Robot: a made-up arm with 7 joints. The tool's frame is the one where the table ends. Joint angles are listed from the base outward.
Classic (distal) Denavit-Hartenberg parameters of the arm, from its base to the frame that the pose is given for. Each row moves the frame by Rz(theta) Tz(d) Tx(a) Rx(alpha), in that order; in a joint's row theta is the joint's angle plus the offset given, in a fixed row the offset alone. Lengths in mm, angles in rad.
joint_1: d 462; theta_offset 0; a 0; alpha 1.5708
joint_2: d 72; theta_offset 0; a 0; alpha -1.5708
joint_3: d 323; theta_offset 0; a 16; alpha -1.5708
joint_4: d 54; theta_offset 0; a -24; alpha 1.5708
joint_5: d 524; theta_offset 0; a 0; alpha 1.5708
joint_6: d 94; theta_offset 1.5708; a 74; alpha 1.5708
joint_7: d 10; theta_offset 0; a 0; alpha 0
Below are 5 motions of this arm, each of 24 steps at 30 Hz.
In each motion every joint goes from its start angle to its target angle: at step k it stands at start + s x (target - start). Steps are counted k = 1, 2, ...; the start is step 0. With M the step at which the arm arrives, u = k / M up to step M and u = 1 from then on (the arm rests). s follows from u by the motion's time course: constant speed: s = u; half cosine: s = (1 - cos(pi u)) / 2; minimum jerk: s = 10 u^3 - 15 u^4 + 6 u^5.
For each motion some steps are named. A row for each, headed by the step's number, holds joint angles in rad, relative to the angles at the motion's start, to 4 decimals.
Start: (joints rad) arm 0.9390 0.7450 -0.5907 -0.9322 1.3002 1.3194 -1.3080
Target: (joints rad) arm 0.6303 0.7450 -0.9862 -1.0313 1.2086 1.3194 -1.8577
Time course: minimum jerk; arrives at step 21
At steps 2, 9, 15, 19, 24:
2: -0.0023 0.0000 -0.0029 -0.0007 -0.0007 0.0000 -0.0041
9: -0.1136 0.0000 -0.1455 -0.0365 -0.0337 0.0000 -0.2022
15: -0.2640 0.0000 -0.3383 -0.0848 -0.0783 0.0000 -0.4702
19: -0.3064 0.0000 -0.3926 -0.0984 -0.0909 0.0000 -0.5456
24: -0.3087 0.0000 -0.3955 -0.0991 -0.0916 0.0000 -0.5497

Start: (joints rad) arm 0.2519 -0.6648 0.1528 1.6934 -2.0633 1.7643 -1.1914
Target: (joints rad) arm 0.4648 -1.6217 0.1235 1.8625 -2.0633 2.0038 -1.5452
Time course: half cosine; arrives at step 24
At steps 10, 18, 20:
10: 0.0789 -0.3546 -0.0109 0.0627 0.0000 0.0888 -0.1311
18: 0.1817 -0.8168 -0.0250 0.1443 0.0000 0.2044 -0.3020
20: 0.1986 -0.8928 -0.0273 0.1578 0.0000 0.2235 -0.3301

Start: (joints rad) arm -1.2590 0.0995 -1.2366 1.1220 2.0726 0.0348 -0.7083
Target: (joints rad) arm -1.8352 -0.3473 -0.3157 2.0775 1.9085 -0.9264 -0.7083
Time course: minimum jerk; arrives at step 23
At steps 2, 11, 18, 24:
2: -0.0033 -0.0026 0.0053 0.0055 -0.0009 -0.0055 0.0000
11: -0.2646 -0.2052 0.4230 0.4389 -0.0754 -0.4415 0.0000
18: -0.5346 -0.4146 0.8545 0.8866 -0.1523 -0.8919 0.0000
24: -0.5762 -0.4468 0.9209 0.9555 -0.1641 -0.9612 0.0000

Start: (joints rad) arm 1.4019 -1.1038 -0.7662 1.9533 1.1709 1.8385 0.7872
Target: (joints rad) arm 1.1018 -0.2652 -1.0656 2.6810 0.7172 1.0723 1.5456
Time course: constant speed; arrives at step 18
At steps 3, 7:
3: -0.0500 0.1398 -0.0499 0.1213 -0.0756 -0.1277 0.1264
7: -0.1167 0.3261 -0.1164 0.2830 -0.1764 -0.2980 0.2949

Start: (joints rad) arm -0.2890 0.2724 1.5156 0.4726 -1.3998 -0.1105 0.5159
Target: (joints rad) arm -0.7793 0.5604 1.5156 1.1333 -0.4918 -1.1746 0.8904
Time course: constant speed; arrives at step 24
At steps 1, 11, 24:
1: -0.0204 0.0120 0.0000 0.0275 0.0378 -0.0443 0.0156
11: -0.2247 0.1320 0.0000 0.3028 0.4162 -0.4877 0.1716
24: -0.4903 0.2880 0.0000 0.6607 0.9080 -1.0641 0.3745

